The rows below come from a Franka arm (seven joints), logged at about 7 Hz.
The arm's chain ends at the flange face. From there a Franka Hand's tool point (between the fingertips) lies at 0.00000 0.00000 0.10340 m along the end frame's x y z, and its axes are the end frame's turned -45 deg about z.
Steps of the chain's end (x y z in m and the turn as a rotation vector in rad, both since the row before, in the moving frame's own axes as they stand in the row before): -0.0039, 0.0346, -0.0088, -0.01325, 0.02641, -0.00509; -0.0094, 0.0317, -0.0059, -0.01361, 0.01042, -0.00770; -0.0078, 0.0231, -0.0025, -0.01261, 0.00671, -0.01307; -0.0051, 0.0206, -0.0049, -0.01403, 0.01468, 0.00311; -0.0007, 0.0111, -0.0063, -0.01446, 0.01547, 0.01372
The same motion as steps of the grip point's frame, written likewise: -0.0263, 0.0246, -0.0088, -0.02804, 0.00931, -0.00509; -0.0293, 0.0175, -0.0059, -0.01699, -0.00226, -0.00770; -0.0223, 0.0122, -0.0025, -0.01366, -0.00417, -0.01307; -0.0181, 0.0131, -0.0049, -0.02030, 0.00046, 0.00311; -0.0083, 0.0095, -0.0063, -0.02116, 0.00071, 0.01372
